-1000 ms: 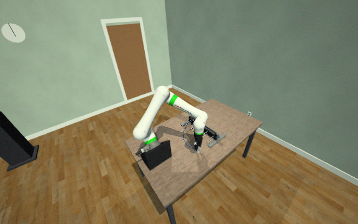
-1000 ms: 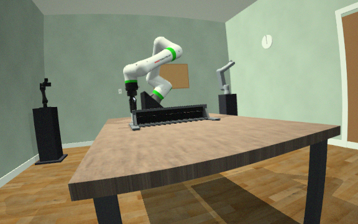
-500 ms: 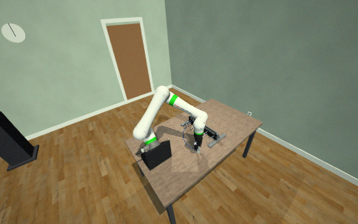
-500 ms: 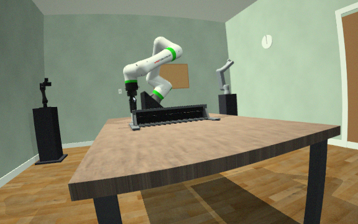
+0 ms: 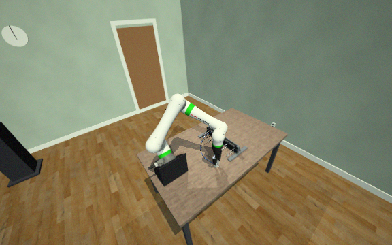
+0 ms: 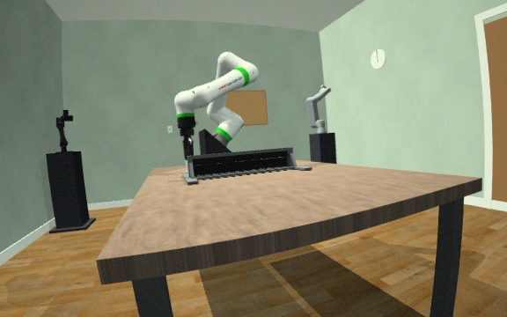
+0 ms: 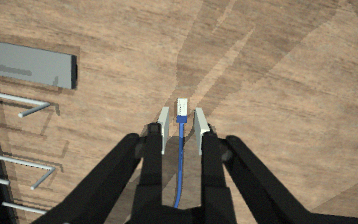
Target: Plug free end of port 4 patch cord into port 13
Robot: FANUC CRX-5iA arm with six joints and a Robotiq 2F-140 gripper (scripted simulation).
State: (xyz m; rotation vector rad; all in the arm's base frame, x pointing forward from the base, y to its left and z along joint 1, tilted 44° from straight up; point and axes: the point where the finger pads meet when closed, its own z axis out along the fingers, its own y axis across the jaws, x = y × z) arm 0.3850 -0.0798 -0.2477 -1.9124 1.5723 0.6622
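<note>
Right now the free end of patch cord is 3 cm below my hand and 1 cm to the right of it.
</note>
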